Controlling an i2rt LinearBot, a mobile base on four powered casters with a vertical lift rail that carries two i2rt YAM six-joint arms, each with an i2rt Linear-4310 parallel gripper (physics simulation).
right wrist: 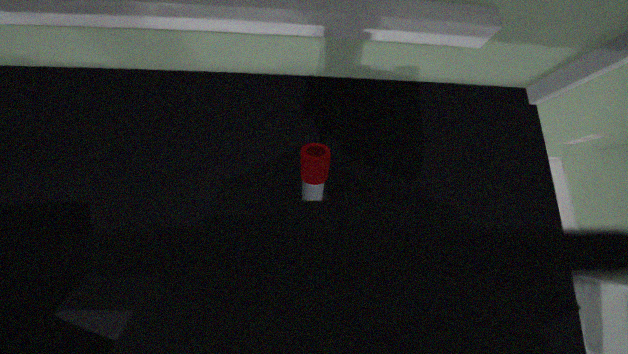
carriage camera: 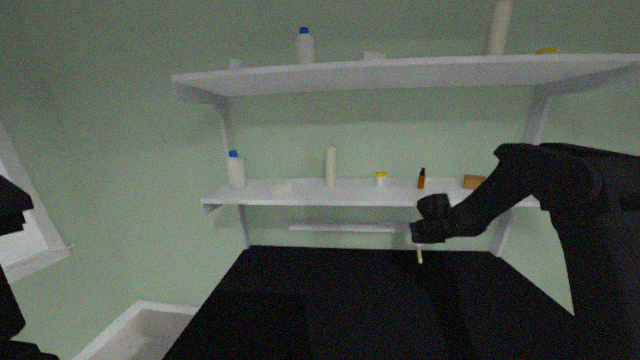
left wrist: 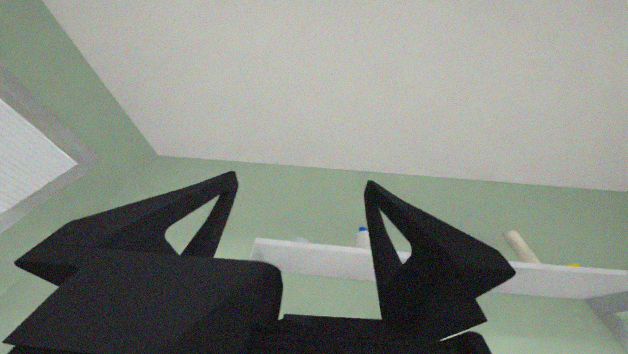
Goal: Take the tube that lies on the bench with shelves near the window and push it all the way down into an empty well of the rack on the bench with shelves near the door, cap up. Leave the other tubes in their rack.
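Frame: origin at the left arm's base, x left, y down, z back, level; millimetres.
Seen in the pictures: left gripper, between the fingertips: [left wrist: 301, 182]; right gripper, between the fingertips: [right wrist: 314, 155] [carriage camera: 415, 235].
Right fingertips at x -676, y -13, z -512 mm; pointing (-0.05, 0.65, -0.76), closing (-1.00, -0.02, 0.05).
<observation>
Pixels of each thing's top centre, then the offset from my right fingertips to it. "*": a spot on its surface instead. Level surfaces: height alone.
- black bench top, height of its surface: dy +312 mm
- blue-capped bottle, a spot on its surface: [carriage camera: 236, 172] * dx +754, dy -229, dz -148 mm
- cream cylinder, a spot on its surface: [carriage camera: 330, 167] * dx +326, dy -240, dz -165 mm
- yellow-lidded jar, a spot on its surface: [carriage camera: 381, 179] * dx +96, dy -180, dz -165 mm
- amber bottle, a spot on its surface: [carriage camera: 421, 180] * dx -63, dy -184, dz -129 mm
- brown box, a spot on its surface: [carriage camera: 473, 182] * dx -276, dy -177, dz -113 mm
- upper shelf, height of its surface: dy -583 mm
The tube [carriage camera: 419, 254] [right wrist: 314, 167] has a red cap, seen in the right wrist view, and a pale lower end that hangs below my right gripper in the carriage view. My right gripper [carriage camera: 419, 240] is shut on the tube and holds it roughly upright, cap up, above the black bench top [carriage camera: 330, 300] [right wrist: 175, 150]. Its fingers are too dark to make out in the right wrist view. My left gripper [left wrist: 301, 182] is open and empty, pointing up toward the ceiling. No rack shows in these views.
A lower shelf [carriage camera: 310, 202] carries a blue-capped bottle [carriage camera: 236, 172], a cream cylinder [carriage camera: 330, 167], a yellow-lidded jar [carriage camera: 381, 179], an amber bottle [carriage camera: 421, 180] and a brown box [carriage camera: 473, 182]. An upper shelf [carriage camera: 350, 80] [left wrist: 315, 260] overhangs it. A window frame [carriage camera: 37, 200] is at the left.
</observation>
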